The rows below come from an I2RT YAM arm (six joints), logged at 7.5 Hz.
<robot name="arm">
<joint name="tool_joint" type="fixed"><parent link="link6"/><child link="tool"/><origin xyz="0 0 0" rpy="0 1.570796 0"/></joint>
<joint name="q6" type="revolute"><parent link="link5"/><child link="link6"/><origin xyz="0.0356 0 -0.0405"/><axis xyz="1 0 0"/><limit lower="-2.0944" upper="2.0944"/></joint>
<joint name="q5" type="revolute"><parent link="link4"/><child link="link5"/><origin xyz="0.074 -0.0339 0.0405"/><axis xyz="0 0 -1"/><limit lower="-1.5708" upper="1.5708"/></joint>
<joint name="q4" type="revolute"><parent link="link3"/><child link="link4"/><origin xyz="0.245 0.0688 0.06"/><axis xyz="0 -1 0"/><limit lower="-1.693" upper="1.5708"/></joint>
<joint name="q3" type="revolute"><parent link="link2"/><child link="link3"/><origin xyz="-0.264 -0.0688 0"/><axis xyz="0 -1 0"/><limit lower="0" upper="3.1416"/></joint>
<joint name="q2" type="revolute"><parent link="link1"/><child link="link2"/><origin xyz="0.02 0.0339 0.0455"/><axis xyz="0 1 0"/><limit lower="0" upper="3.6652"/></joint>
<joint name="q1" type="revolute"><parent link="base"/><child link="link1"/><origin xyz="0 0 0.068"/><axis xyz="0 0 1"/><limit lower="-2.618" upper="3.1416"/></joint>
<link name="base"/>
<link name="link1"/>
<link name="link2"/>
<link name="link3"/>
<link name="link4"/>
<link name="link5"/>
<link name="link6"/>
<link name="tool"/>
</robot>
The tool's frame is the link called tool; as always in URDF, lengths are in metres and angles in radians.
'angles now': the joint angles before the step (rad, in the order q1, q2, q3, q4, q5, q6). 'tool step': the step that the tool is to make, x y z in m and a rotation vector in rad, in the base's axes. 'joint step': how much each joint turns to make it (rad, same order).
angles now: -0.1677 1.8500 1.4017 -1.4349 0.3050 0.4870
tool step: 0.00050 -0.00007 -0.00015 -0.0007 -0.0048 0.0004
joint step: 0.0000 0.0000 0.0000 0.0049 0.0000 -0.0004
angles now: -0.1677 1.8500 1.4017 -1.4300 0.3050 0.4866
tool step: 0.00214 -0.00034 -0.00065 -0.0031 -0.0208 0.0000
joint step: 0.0000 0.0000 0.0000 0.0210 -0.0004 -0.0001
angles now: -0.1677 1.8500 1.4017 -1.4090 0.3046 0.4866
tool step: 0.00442 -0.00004 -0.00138 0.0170 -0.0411 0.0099
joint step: 0.0000 0.0000 0.0000 0.0424 -0.0202 -0.0164
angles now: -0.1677 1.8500 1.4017 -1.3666 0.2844 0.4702
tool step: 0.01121 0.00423 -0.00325 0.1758 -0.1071 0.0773
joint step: 0.0001 0.0000 0.0000 0.0992 -0.1728 -0.1148
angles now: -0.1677 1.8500 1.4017 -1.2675 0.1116 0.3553
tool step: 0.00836 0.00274 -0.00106 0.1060 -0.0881 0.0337
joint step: 0.0001 0.0000 0.0000 0.0717 -0.1148 -0.0465
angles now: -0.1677 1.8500 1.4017 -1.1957 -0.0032 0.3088
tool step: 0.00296 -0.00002 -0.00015 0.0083 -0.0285 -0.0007
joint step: 0.0000 0.0000 0.0001 0.0266 -0.0130 0.0000
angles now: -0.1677 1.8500 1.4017 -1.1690 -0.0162 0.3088
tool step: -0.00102 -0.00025 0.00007 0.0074 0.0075 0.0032
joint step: -0.0019 0.0000 0.0000 -0.0088 -0.0058 -0.0054
